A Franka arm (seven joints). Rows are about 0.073 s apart.
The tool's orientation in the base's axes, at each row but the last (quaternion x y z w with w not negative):
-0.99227, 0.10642, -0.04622, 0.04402
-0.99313, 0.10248, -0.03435, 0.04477
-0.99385, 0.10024, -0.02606, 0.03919
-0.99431, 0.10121, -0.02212, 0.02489
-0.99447, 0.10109, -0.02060, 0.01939
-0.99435, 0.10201, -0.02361, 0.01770
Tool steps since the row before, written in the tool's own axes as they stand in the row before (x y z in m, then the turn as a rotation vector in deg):
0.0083, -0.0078, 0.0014, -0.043, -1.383, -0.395
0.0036, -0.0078, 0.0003, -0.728, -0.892, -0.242
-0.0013, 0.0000, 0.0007, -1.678, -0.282, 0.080
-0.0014, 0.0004, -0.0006, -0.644, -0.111, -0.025
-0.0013, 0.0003, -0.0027, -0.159, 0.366, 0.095
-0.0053, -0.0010, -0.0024, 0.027, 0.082, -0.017
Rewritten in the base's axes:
0.0098, 0.0059, 0.0001, 0.205, 1.325, 0.523
0.0051, 0.0069, 0.0007, -0.551, 1.000, 0.283
-0.0012, 0.0003, -0.0008, -1.582, 0.619, -0.130
-0.0015, -0.0001, 0.0005, -0.609, 0.238, 0.006
-0.0015, -0.0001, 0.0026, -0.225, -0.323, -0.116
-0.0051, 0.0020, 0.0022, 0.009, -0.086, 0.015

